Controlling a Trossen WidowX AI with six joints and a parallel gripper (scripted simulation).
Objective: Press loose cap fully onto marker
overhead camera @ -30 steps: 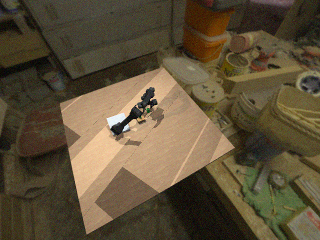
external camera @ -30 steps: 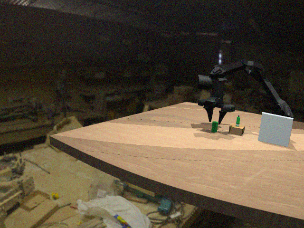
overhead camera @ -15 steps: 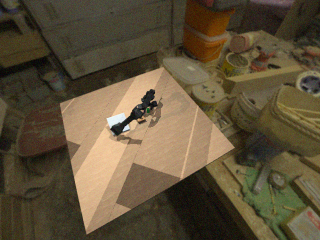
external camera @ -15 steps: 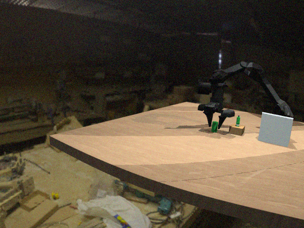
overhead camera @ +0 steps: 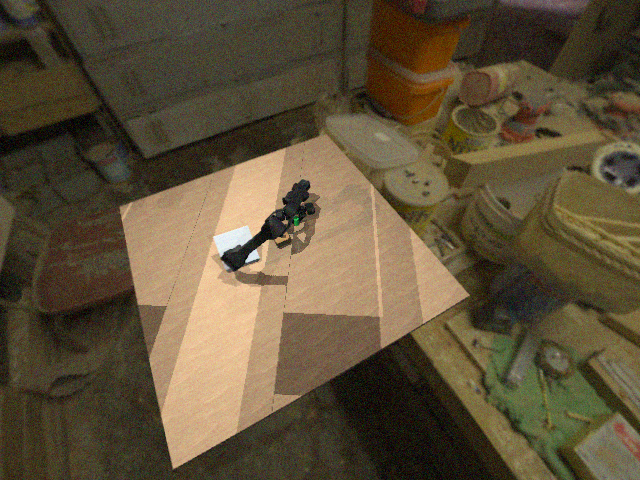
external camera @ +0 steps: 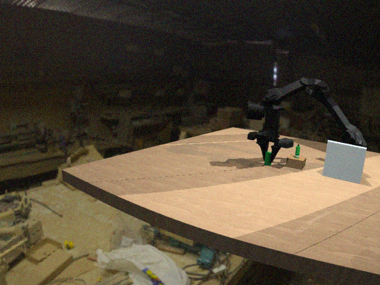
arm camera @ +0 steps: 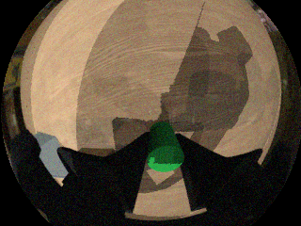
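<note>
My gripper tip is 11 cm past the wooden holder block and 4 cm to the left of it. Round my gripper tip: green cap: 1 cm above.
</note>
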